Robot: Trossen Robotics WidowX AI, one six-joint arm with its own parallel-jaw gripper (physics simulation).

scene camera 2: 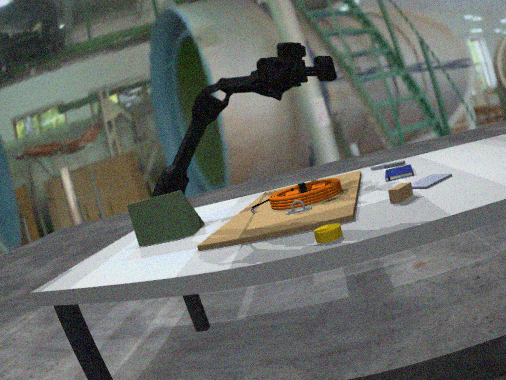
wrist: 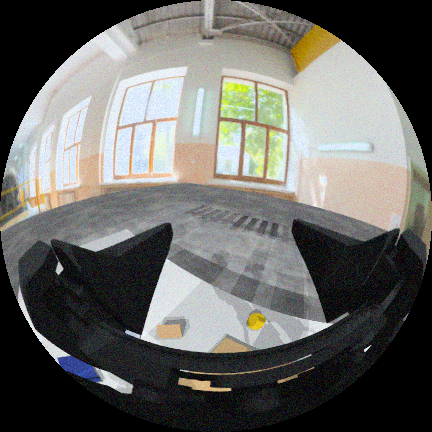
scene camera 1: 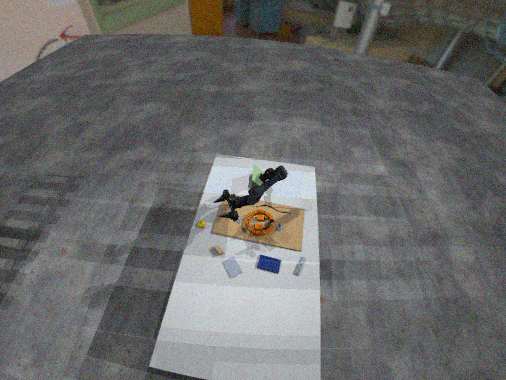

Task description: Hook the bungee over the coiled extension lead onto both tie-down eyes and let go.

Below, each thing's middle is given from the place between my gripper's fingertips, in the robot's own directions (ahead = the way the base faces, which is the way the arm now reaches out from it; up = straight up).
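As for the orange coiled extension lead (scene camera 2: 311, 192), it is far below my hand, and it is also a fair way behind my hand and a fair way to the left of it.
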